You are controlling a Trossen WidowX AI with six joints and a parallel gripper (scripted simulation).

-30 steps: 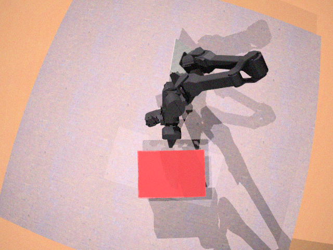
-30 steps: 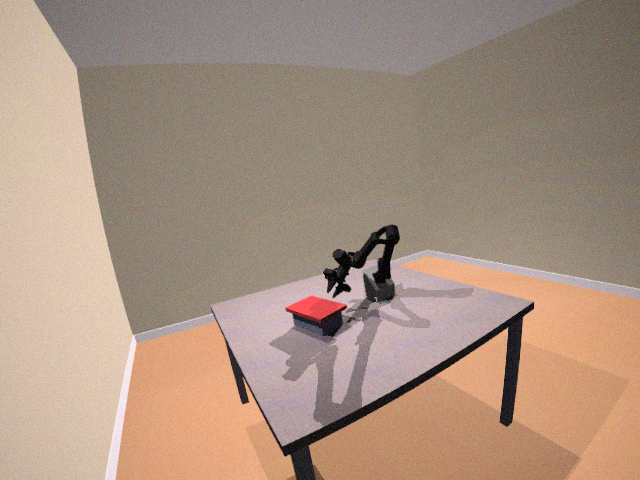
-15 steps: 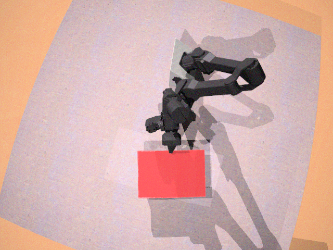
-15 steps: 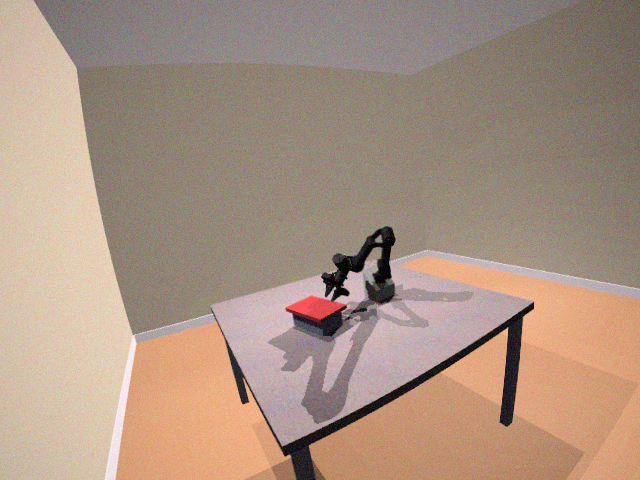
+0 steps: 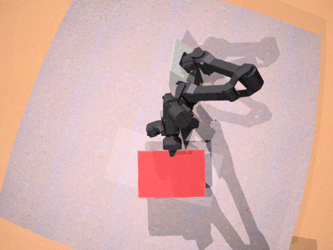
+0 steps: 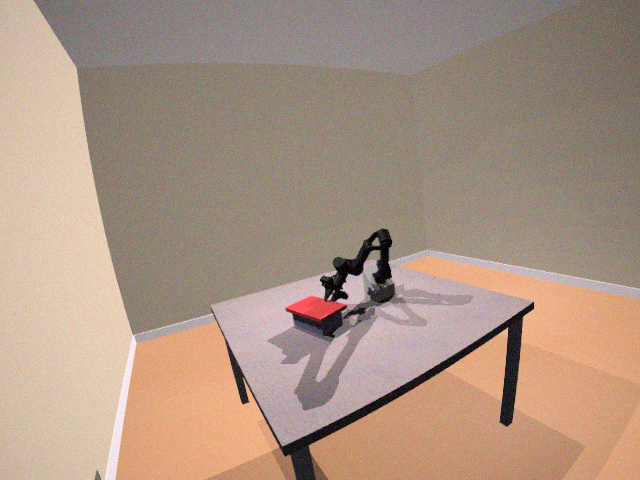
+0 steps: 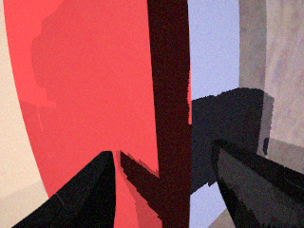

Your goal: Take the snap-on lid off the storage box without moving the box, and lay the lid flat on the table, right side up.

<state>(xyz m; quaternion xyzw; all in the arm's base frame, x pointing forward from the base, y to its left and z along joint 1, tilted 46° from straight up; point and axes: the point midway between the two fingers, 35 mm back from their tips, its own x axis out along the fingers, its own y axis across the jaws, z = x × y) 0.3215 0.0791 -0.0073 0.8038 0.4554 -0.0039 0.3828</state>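
My gripper tip is now 70 mm short of the red lid, 30 mm to the right of it and 10 mm below it. Round my gripper tip: storage box 70 mm ahead, 40 mm below, 30 mm to the left.
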